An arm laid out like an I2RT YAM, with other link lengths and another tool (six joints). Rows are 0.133 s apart.
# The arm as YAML. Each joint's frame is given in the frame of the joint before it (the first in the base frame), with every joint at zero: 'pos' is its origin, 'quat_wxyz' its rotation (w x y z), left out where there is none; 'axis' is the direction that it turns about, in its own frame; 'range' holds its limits. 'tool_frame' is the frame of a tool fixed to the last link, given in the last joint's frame.
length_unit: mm
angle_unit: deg
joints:
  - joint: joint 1
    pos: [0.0, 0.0, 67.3]
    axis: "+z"
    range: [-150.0, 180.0]
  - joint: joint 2
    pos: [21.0, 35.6, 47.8]
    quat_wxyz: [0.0, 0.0, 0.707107, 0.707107]
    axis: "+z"
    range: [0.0, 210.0]
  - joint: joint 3
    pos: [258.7, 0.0, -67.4]
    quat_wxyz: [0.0, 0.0, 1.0, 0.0]
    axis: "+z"
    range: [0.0, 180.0]
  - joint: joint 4
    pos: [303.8, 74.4, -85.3]
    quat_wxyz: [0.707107, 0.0, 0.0, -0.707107]
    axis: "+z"
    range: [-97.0, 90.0]
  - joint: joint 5
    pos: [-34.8, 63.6, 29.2]
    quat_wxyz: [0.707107, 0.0, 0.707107, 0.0]
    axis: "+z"
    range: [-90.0, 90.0]
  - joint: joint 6
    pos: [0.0, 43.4, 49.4]
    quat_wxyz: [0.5, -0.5, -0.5, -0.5]
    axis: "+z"
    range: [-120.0, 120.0]
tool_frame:
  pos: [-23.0, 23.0, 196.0]
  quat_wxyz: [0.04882, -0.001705, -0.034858, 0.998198]
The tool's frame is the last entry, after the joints.
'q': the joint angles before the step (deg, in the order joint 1, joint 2, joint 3, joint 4, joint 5, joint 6). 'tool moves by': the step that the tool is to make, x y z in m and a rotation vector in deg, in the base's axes. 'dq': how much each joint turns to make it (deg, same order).
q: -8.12 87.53 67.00 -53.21 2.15 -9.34
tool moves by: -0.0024 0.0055 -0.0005 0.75 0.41 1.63
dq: 0.00 -0.01 0.00 -0.48 -1.11 -1.38
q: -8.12 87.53 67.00 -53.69 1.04 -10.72
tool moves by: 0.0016 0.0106 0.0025 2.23 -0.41 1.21
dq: 0.01 0.02 0.25 -0.14 -2.51 -0.54
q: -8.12 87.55 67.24 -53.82 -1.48 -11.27
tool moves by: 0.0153 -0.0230 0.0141 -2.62 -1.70 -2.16
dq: -1.40 1.19 3.35 -0.08 2.45 0.05
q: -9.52 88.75 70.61 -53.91 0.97 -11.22
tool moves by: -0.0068 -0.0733 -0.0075 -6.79 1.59 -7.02
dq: -5.93 1.45 0.27 1.18 6.97 -1.10
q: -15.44 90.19 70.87 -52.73 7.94 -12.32
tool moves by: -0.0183 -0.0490 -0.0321 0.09 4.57 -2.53
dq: -7.15 4.59 0.00 0.91 0.07 -4.87
